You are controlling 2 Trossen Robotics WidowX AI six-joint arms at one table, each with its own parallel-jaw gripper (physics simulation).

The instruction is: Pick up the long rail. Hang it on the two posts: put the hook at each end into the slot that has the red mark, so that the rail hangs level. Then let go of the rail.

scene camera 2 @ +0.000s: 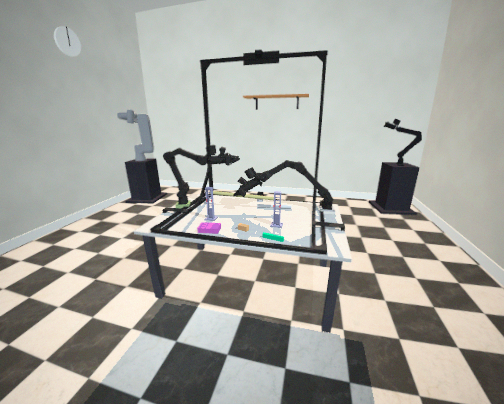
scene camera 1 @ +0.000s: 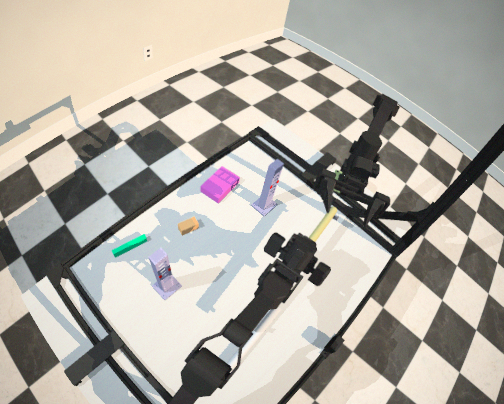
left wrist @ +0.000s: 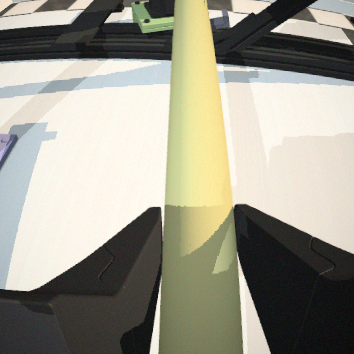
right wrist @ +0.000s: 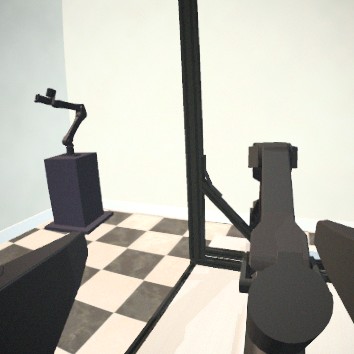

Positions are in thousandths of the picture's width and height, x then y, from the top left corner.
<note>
My left gripper (scene camera 1: 606,615) carries a long yellow rail, clear of everything else. My right gripper (scene camera 1: 688,543) is open and holds nothing. A magenta block (scene camera 1: 441,449) rests on the table.
My left gripper shows as well in the left wrist view (left wrist: 558,612). My right gripper is seen too in the right wrist view (right wrist: 569,674). The left wrist view does not show the magenta block: it is out of frame. The right wrist view misses the magenta block: it is out of frame.
</note>
